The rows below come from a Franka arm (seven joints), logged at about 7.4 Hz.
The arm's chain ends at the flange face. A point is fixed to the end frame.
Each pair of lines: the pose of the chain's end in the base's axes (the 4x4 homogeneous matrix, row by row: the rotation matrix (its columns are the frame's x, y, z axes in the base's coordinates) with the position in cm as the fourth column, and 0 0 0 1 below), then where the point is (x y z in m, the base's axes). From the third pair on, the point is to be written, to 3 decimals.
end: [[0.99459 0.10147 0.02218 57.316], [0.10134 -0.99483 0.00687 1.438], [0.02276 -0.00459 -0.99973 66.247], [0 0 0 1]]
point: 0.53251 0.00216 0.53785
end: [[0.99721 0.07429 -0.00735 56.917], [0.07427 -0.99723 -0.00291 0.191], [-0.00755 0.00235 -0.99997 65.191], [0 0 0 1]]
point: 0.52452 -0.01033 0.52867
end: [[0.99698 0.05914 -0.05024 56.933], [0.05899 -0.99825 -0.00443 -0.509], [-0.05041 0.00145 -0.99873 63.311], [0 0 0 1]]
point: 0.519 -0.017 0.512
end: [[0.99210 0.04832 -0.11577 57.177], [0.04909 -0.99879 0.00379 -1.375], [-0.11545 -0.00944 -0.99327 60.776], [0 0 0 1]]
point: 0.514 -0.024 0.490
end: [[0.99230 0.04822 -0.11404 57.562], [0.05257 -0.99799 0.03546 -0.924], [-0.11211 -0.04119 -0.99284 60.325], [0 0 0 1]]
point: 0.518 -0.016 0.485
